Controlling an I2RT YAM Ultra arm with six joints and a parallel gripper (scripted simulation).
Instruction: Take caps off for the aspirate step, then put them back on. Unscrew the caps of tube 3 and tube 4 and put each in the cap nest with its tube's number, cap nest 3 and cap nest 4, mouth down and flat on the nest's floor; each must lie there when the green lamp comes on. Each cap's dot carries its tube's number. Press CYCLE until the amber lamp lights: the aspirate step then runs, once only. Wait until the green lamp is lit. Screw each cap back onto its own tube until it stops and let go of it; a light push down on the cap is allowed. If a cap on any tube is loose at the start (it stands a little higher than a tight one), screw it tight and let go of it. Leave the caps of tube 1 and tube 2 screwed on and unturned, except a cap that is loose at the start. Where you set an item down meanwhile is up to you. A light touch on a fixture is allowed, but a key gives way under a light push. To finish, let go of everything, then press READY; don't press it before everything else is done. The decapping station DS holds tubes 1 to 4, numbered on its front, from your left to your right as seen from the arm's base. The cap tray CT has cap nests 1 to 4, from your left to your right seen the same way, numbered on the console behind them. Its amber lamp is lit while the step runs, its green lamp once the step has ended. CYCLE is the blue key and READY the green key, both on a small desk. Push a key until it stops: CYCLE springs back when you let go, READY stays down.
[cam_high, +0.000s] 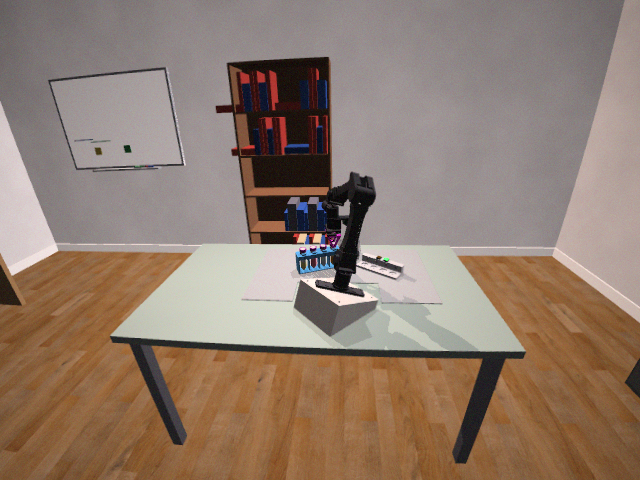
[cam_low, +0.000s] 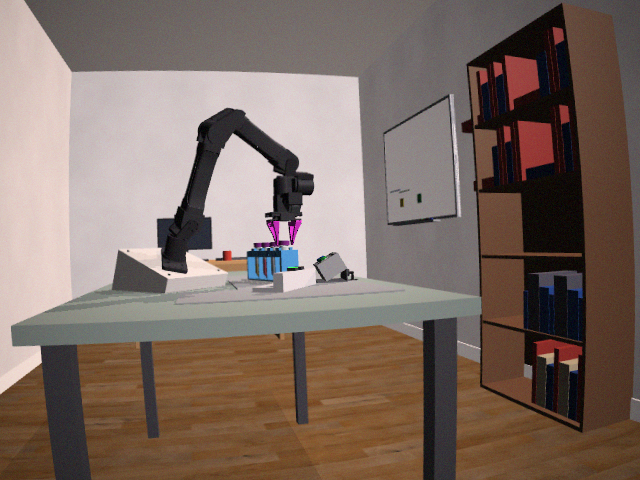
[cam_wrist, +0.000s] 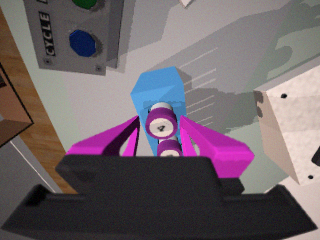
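My gripper is now right at the purple cap. From my hand the other things lie so: grey key desk: 100 mm ahead, 90 mm to the right, 70 mm below; blue cycle key: 90 mm ahead, 70 mm to the right, 50 mm below; green ready key: 110 mm to the right, 80 mm ahead, 50 mm below.
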